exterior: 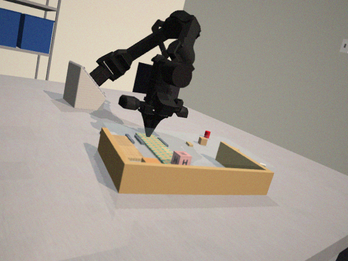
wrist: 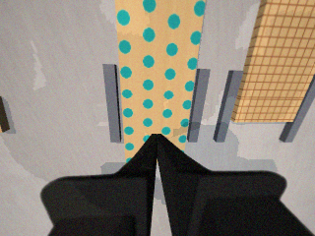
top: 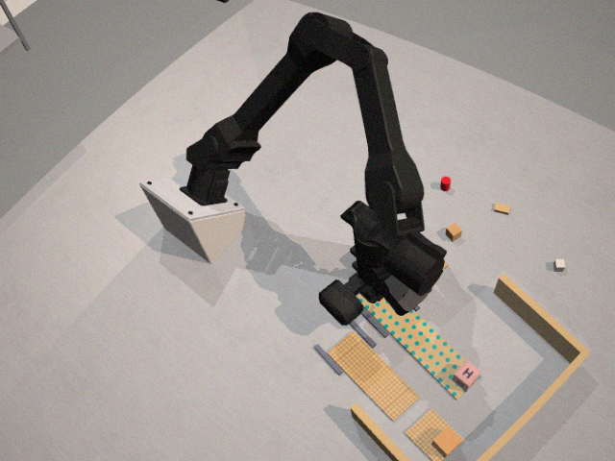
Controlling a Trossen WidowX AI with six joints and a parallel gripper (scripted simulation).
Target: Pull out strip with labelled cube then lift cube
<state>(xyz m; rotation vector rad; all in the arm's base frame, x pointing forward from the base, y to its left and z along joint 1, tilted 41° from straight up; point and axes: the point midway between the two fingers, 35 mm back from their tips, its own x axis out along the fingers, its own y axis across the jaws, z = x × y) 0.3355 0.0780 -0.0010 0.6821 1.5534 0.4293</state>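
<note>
Now: gripper tip 90 mm short of the dotted strip and 20 mm to the left of it. Round my gripper tip: white cube 240 mm to the left, 220 mm ahead.
</note>
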